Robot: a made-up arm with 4 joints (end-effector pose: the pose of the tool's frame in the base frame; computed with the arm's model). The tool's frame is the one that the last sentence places. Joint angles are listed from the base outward.
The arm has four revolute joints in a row. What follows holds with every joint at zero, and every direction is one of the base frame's.
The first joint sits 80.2 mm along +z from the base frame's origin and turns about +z.
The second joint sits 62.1 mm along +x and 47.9 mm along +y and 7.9 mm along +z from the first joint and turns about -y.
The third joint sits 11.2 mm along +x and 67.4 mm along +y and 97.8 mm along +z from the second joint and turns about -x.
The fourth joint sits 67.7 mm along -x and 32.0 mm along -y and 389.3 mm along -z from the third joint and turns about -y.
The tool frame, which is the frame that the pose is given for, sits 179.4 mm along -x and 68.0 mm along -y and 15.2 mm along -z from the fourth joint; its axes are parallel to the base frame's.
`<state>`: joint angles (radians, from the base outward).
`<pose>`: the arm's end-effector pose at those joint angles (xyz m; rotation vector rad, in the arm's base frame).
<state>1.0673 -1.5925 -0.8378 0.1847</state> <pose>-0.4244 0.0033 0.3239 -0.1740 1.3921 0.1794</pose>
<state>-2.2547 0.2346 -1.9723 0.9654</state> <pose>0.5915 -0.3133 0.2671 -0.1582 2.5135 1.6191</pose>
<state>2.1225 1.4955 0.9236 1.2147</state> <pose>0.2225 0.3900 -0.0286 1.5769 -2.3347 0.3936</pose>
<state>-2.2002 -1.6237 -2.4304 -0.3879</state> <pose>0.1193 -0.5328 0.3009 -1.5400 1.3858 1.0436</pose>
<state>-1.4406 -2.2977 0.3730 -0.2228</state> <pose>-0.1013 -0.0787 0.3999 1.4282 2.0010 -0.2041</pose>
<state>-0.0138 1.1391 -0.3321 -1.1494</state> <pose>0.1431 0.0944 -0.1069 0.1374 0.0093 0.2886</pose>
